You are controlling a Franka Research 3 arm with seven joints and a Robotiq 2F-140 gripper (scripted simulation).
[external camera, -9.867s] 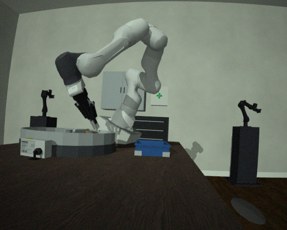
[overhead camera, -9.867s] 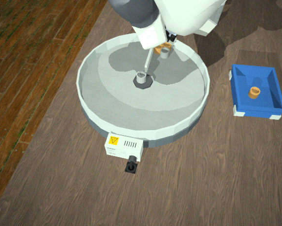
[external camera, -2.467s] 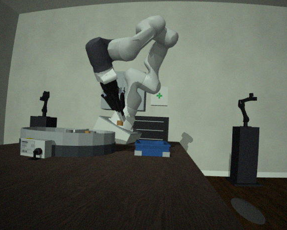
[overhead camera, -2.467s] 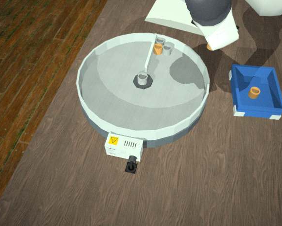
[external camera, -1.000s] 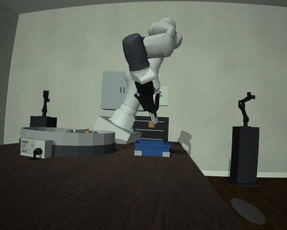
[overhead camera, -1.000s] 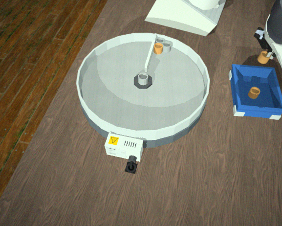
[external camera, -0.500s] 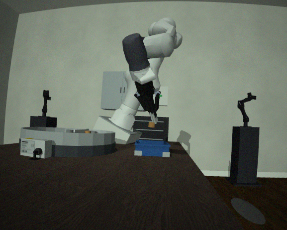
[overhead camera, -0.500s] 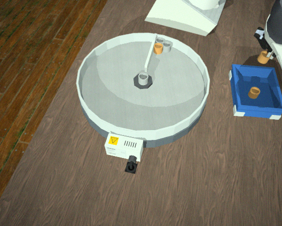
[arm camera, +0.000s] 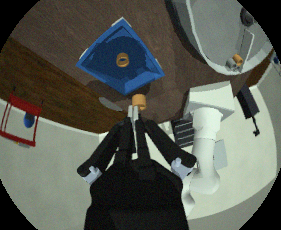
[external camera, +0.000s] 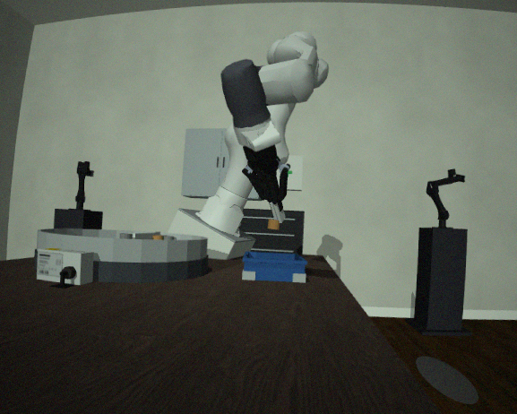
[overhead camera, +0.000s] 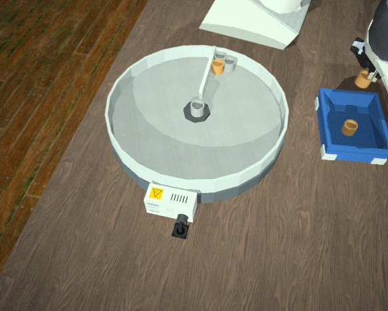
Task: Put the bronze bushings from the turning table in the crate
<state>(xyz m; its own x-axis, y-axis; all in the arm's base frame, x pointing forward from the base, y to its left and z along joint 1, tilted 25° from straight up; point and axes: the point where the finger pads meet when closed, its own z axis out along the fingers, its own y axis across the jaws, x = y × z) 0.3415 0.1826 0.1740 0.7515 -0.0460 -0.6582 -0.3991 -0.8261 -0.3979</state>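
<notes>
Right now the blue crate is 30 mm ahead of my hand and 140 mm below it. The rest, counted from my hand: round turning table 100 mm ahead, 380 mm to the right, 120 mm below.
</notes>
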